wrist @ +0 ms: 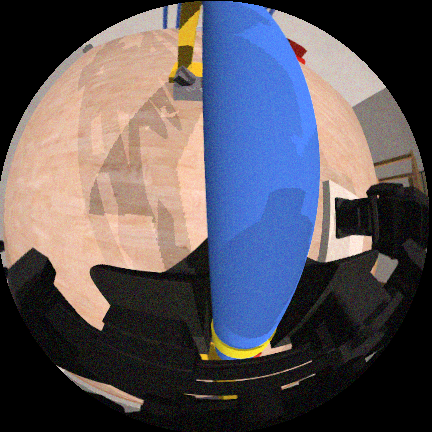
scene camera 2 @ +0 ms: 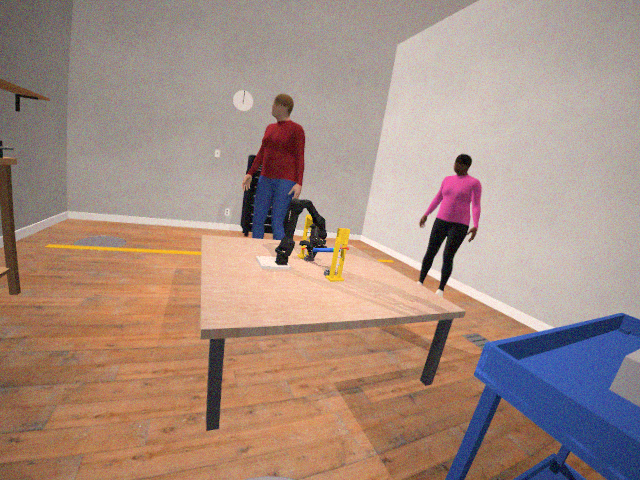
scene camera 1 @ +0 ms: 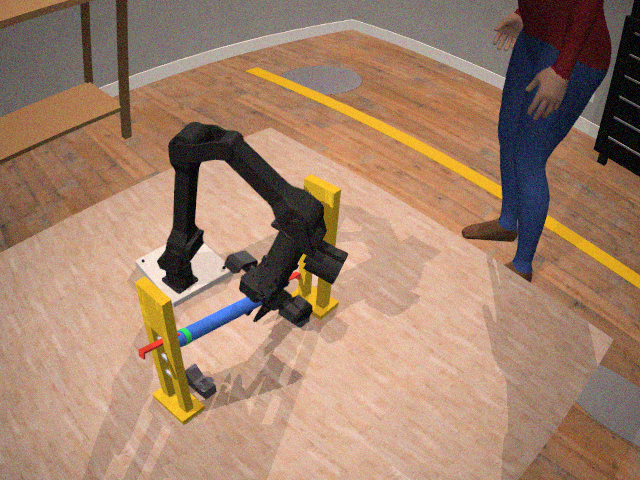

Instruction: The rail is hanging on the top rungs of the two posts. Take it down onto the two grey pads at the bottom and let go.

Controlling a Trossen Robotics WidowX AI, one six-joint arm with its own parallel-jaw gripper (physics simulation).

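Places are measured from the arm's base along level axes (x ahead, y left, z up), in millimetres.
Pixels of known places: gripper, between the fingertips: [scene camera 2: 312, 258] [scene camera 1: 251, 318]; arm's base, origin of its link: [wrist: 343, 217] [scene camera 2: 281, 263] [scene camera 1: 179, 280].
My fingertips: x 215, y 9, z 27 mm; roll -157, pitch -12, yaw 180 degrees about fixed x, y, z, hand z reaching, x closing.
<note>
For each thing: its top centre in the pictures, then the offset to it from my fingertips. "spot": a spot on its surface instead. Level surfaces: height alone.
- far post, a spot on its surface: [scene camera 1: 324, 192] spot: 49 mm ahead, 146 mm left, 247 mm up
- grey pad, centre of its top: [wrist: 199, 70] [scene camera 1: 198, 373] [scene camera 2: 330, 268] 26 mm ahead, 182 mm right, 1 mm down
- wooden table, height of its surface: 44 mm down
The rail [scene camera 1: 219, 316] [scene camera 2: 323, 250] [wrist: 260, 150] is a long blue bar with red ends, a green ring near one end and a yellow ring near the other. It spans two yellow posts, the near post [scene camera 1: 155, 300] [scene camera 2: 342, 236] [wrist: 189, 30] and the far post [scene camera 1: 324, 192] [scene camera 2: 308, 225]. Its near red end shows at the near post's upper rungs; whether it touches a rung is unclear. My gripper [scene camera 1: 261, 303] [wrist: 233, 234] is shut on the blue bar, toward the yellow ring. A grey pad [scene camera 1: 200, 381] [scene camera 2: 326, 272] [wrist: 187, 92] lies by the near post's foot. The far pad is hidden.
The arm stands on a white base plate [scene camera 1: 211, 262] [scene camera 2: 266, 261] behind the rail. The posts stand on a wooden table [scene camera 2: 310, 304]. A person in red [scene camera 1: 527, 129] [scene camera 2: 283, 155] stands beyond the table. A blue cart [scene camera 2: 560, 330] is at the right in scene camera 2.
</note>
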